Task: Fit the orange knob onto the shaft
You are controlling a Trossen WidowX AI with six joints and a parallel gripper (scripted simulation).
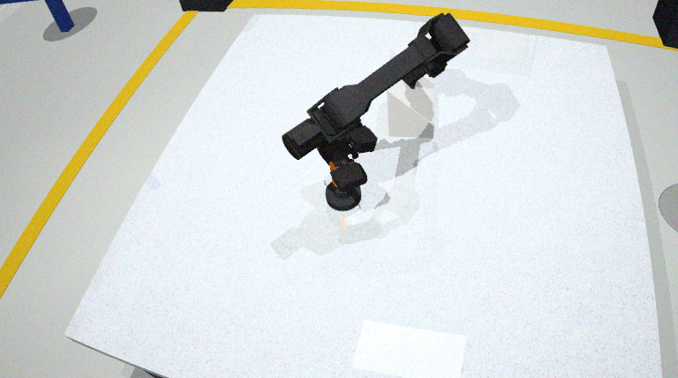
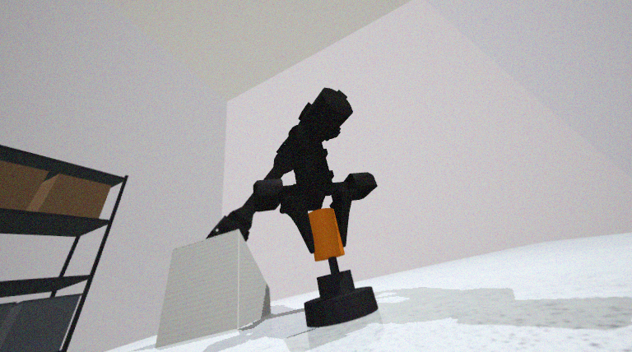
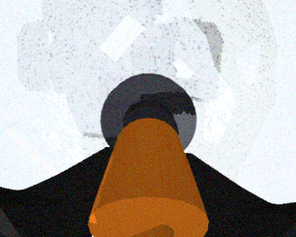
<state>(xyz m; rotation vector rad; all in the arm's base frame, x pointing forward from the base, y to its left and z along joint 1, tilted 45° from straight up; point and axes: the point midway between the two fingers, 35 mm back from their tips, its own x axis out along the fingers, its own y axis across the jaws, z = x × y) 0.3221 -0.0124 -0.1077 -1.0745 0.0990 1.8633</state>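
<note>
Now: the orange knob 20 mm above my gripper tip. The rest, counted from my gripper tip: round pedestal: 40 mm below.
</note>
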